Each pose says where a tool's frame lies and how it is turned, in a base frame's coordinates. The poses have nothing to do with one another.
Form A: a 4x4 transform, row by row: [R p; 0 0 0 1], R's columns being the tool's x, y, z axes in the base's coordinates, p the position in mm. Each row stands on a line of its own.
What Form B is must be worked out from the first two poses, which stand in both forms.
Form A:
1:
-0.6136 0.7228 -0.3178 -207
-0.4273 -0.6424 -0.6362 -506
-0.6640 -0.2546 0.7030 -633
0 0 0 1
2:
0.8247 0.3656 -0.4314 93
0.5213 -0.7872 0.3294 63
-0.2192 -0.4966 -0.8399 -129
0 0 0 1
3:
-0.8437 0.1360 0.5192 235
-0.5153 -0.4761 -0.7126 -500
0.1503 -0.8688 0.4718 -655
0 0 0 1
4:
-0.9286 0.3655 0.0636 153
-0.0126 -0.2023 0.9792 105
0.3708 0.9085 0.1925 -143
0 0 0 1
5:
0.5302 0.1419 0.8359 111
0.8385 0.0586 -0.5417 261
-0.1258 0.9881 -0.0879 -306
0 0 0 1
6:
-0.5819 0.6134 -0.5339 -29
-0.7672 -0.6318 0.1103 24
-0.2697 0.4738 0.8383 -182
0 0 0 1
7:
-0.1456 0.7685 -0.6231 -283
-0.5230 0.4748 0.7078 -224
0.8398 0.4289 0.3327 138
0 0 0 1
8:
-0.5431 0.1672 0.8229 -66
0.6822 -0.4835 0.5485 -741
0.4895 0.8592 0.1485 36
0 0 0 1
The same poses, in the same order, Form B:
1: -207 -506 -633 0.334 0.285 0.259 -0.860
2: 93 63 -129 0.222 -0.929 -0.239 0.175
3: 235 -500 -655 0.195 -0.200 0.473 -0.835
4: 153 105 -143 0.124 -0.142 -0.619 -0.762
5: 111 261 -306 0.613 0.624 0.393 0.284
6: -29 24 -182 0.395 0.230 -0.167 -0.874
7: -283 -224 138 0.645 -0.108 -0.567 -0.501
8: -66 -741 36 0.175 0.445 0.477 0.737
